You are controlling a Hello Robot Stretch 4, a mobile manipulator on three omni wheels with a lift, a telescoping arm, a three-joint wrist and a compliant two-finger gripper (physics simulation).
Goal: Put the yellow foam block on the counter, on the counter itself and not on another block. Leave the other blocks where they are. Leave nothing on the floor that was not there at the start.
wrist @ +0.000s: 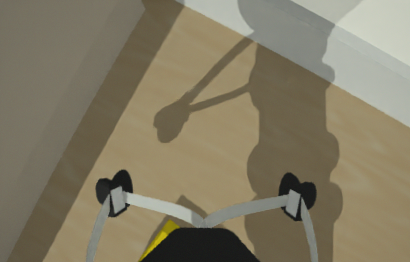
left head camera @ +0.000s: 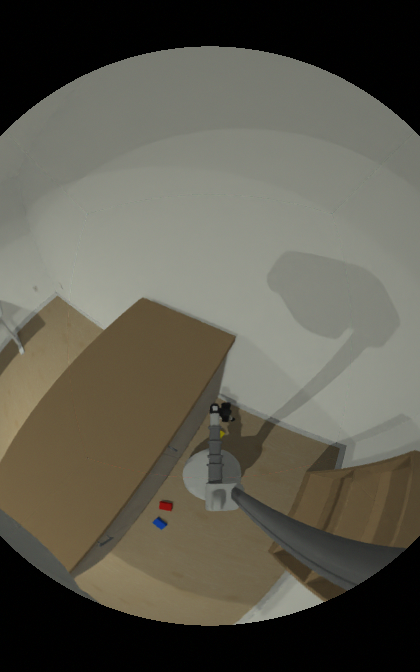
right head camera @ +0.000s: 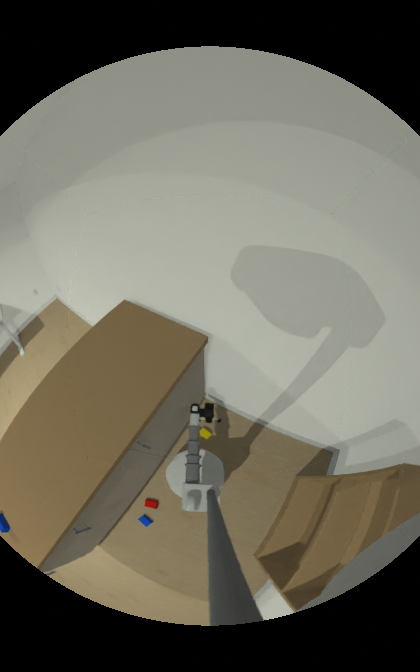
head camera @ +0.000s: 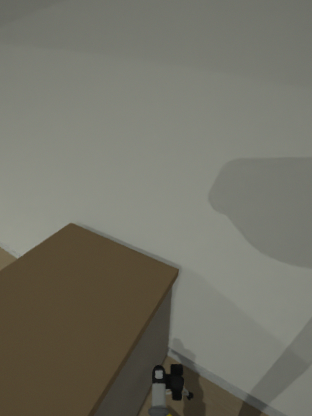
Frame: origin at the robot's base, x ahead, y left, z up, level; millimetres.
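Seen in the pictures: gripper, fingertip midpoint: [wrist: 205, 186].
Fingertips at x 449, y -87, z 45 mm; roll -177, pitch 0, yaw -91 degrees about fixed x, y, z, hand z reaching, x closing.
A point is followed by its place in that frame.
The yellow foam block [head camera: 169, 414] {x 376, y -59, z 17 mm} [left head camera: 222, 434] [right head camera: 205, 433] [wrist: 162, 237] {x 387, y -39, z 17 mm} lies on the floor beside the arm, near the counter's base. In the wrist view the black gripper body hides part of it at the bottom edge. My gripper [wrist: 205, 186] {x 449, y -87, z 45 mm} is open, its fingertips wide apart with nothing between them. It hangs above the floor, nearer the wall than the block. The counter [head camera: 90, 310] {x 462, y 222, z 882 mm} [left head camera: 130, 380] [right head camera: 110, 390] has a brown top and stands left of the arm. A red block [left head camera: 165, 505] [right head camera: 151, 503] and a blue block [left head camera: 159, 523] [right head camera: 145, 520] lie on the floor.
Another blue block [right head camera: 4, 522] sits on the counter top at the far left edge of the right head view. The counter's grey side [wrist: 50, 65] {x 538, y 5, z 151 mm} is left of the gripper, and a white wall baseboard [wrist: 370, 85] {x 559, y -279, z 16 mm} runs ahead. A wooden shelf unit [right head camera: 287, 515] stands at the right.
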